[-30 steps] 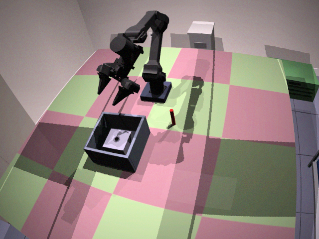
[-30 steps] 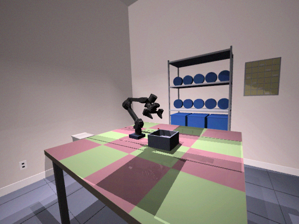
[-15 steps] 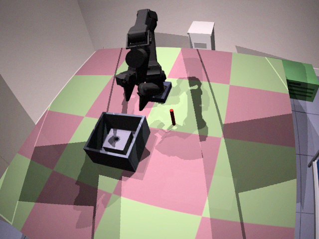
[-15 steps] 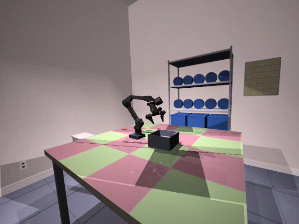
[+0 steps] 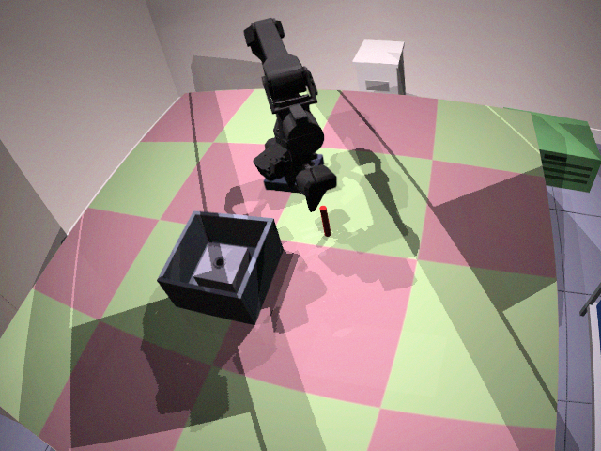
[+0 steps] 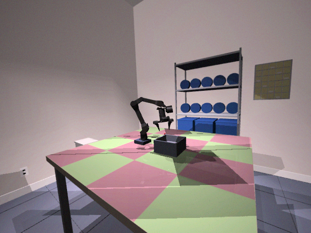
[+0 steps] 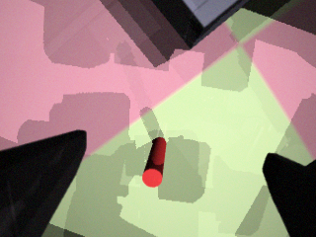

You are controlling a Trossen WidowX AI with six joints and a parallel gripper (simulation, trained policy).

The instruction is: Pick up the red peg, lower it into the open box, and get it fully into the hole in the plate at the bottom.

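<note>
Now: gripper tip 2 cm past the red peg, 3 cm to the right of it and 8 cm above it. From my gripper tip the other things lie so: dark box: 16 cm ahead, 11 cm to the right, 9 cm below; then plate: 16 cm ahead, 11 cm to the right, 7 cm below.
</note>
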